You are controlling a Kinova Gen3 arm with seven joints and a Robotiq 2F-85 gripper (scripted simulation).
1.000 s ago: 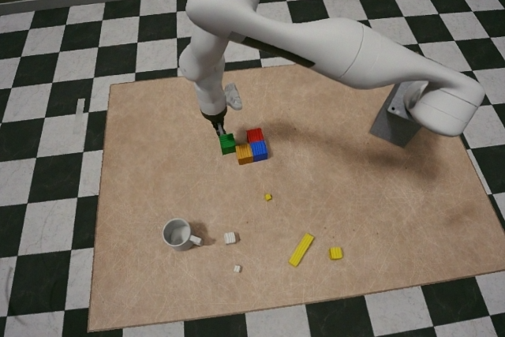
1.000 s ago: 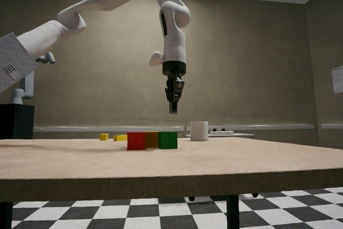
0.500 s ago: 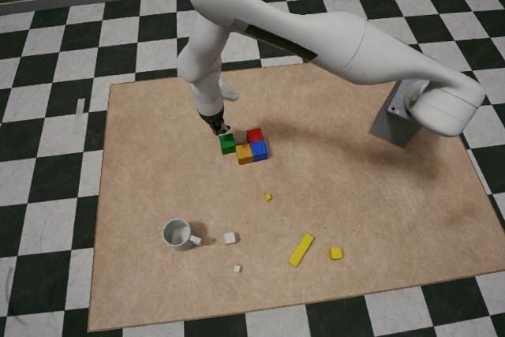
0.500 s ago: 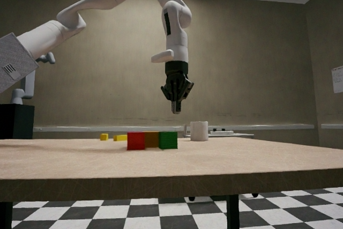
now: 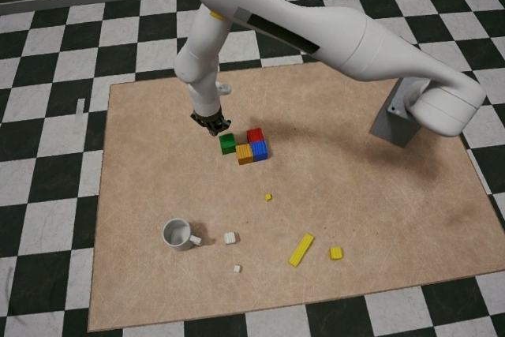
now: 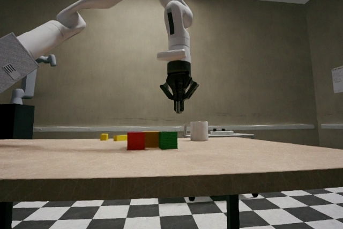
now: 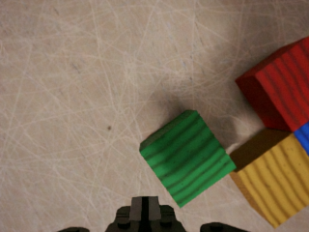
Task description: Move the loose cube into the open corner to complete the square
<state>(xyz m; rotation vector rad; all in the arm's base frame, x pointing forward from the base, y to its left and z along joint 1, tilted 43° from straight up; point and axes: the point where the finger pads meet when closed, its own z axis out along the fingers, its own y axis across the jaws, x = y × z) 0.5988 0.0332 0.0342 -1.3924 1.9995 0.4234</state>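
Right now the green cube is 10 cm below my hand, 3 cm behind it and 1 cm to the right of it. Round my hand: red cube 13 cm behind, 10 cm below, 4 cm to the right; then blue cube 14 cm behind, 10 cm below; then orange cube 10 cm below, 10 cm behind, 2 cm to the left.
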